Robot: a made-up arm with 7 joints.
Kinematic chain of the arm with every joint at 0, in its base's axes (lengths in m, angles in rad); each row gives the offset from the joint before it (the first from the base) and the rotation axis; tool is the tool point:
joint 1: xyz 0 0 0.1 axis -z
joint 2: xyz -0.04 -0.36 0 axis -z
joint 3: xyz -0.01 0 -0.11 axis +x
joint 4: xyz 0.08 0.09 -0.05 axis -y
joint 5: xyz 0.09 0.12 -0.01 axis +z
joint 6: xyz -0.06 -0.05 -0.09 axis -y
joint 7: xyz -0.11 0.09 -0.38 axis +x
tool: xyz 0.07 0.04 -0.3
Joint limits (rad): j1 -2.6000..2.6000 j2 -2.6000..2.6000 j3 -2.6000..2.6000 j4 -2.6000..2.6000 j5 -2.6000..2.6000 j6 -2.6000..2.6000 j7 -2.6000..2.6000
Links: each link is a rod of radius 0.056 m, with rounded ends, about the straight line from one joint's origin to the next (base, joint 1, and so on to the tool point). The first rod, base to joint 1, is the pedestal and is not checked.
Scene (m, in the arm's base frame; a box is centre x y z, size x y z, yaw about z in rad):
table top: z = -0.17
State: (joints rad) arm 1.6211 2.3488 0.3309 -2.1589 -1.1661 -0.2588 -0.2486
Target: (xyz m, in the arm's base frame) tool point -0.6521 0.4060 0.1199
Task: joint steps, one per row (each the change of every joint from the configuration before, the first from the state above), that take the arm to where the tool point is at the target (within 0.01 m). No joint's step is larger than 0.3 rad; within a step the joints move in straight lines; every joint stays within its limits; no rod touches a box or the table.
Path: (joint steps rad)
1: 0.1088 0.0279 -0.0171 -0.0195 0.0671 -0.0062 0.2801
2: 0.1087 0.0279 -0.0172 -0.0195 0.0670 -0.0062 0.2801
3: 0.1088 0.0279 -0.0171 -0.0196 0.0671 -0.0063 0.2801
4: 0.1088 0.0279 -0.0171 -0.0195 0.0671 -0.0062 0.2801
5: 0.1087 0.0280 -0.0171 -0.0195 0.0671 -0.0062 0.2801
6: 0.1088 0.0279 -0.0172 -0.0195 0.0670 -0.0062 0.2802
7: 0.1088 0.0279 -0.0171 -0.0195 0.0671 -0.0062 0.2801
8: 0.1087 0.0279 -0.0171 -0.0196 0.0671 -0.0062 0.2801
9: 0.1088 0.0279 -0.0171 -0.0195 0.0671 -0.0063 0.2801

